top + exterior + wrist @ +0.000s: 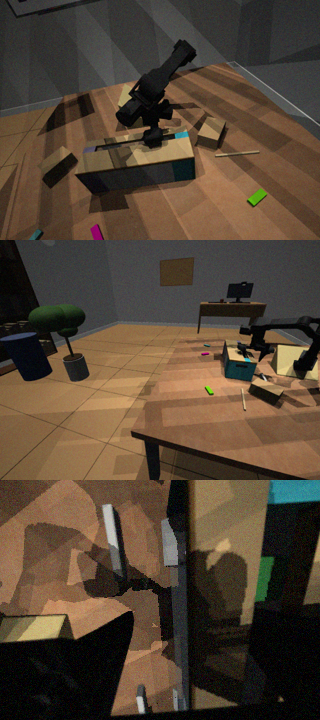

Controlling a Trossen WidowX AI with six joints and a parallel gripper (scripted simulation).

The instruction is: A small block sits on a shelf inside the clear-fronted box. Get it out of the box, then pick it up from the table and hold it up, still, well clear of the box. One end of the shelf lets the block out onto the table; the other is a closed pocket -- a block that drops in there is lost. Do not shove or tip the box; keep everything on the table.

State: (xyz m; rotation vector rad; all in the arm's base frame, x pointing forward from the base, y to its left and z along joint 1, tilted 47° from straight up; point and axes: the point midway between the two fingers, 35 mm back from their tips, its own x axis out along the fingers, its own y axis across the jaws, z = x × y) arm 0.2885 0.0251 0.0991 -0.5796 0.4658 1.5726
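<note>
My gripper tip is 6 cm short of the small green block and 3 cm to the right of it. Also, from my gripper tip: long box (4 cm ahead, 8 cm to the right, 2 cm below); thin stick (5 cm ahead, 29 cm to the left, 8 cm below).
</note>
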